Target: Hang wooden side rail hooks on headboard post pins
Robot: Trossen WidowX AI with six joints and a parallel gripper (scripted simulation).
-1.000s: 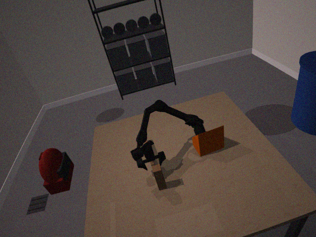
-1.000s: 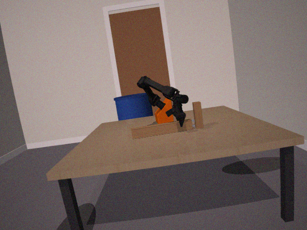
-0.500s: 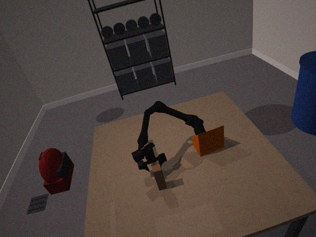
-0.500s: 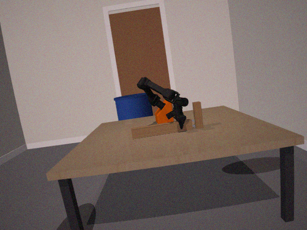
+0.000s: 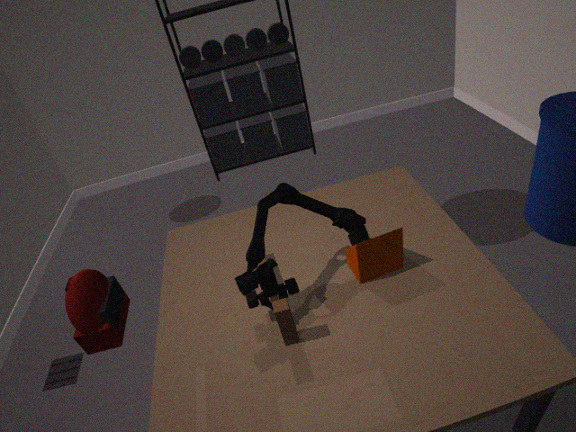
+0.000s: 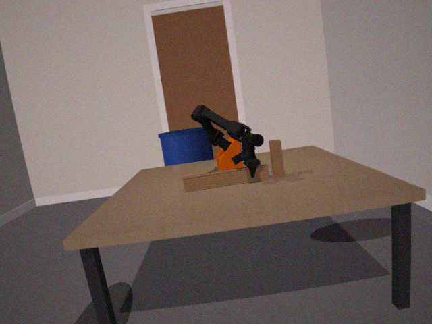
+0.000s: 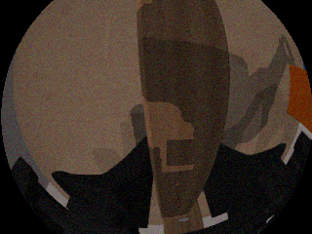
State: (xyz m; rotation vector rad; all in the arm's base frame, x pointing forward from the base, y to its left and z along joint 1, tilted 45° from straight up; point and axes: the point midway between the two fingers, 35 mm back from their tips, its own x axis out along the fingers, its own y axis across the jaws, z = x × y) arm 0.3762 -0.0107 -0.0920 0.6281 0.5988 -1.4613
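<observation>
The headboard post lies 13 cm to the left of my gripper tip, 6 cm above it and 1 cm behind it.
</observation>
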